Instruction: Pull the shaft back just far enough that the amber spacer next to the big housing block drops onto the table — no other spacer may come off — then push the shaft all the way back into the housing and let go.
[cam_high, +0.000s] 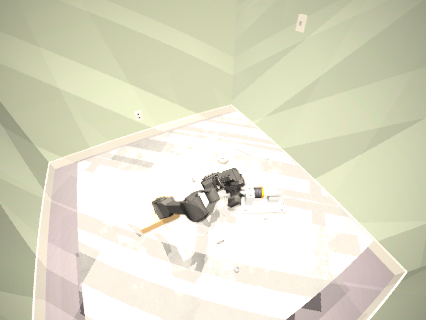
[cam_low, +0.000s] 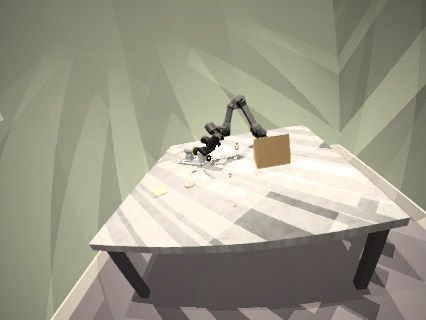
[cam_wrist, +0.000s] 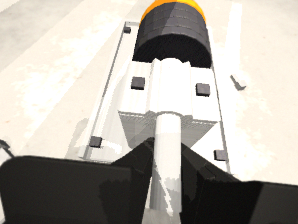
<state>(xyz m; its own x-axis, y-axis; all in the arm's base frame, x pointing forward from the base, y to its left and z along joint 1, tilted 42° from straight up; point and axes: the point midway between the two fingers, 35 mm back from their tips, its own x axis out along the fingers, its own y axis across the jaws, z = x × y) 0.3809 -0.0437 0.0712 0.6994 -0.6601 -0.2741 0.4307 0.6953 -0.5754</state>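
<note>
Right now my gripper tip is 50 mm short of the dark spacer, 20 mm to the left of it and 20 mm below it. The rest, counted from my gripper tip: grey shaft (50 mm ahead, 20 mm to the right, 20 mm above).
</note>
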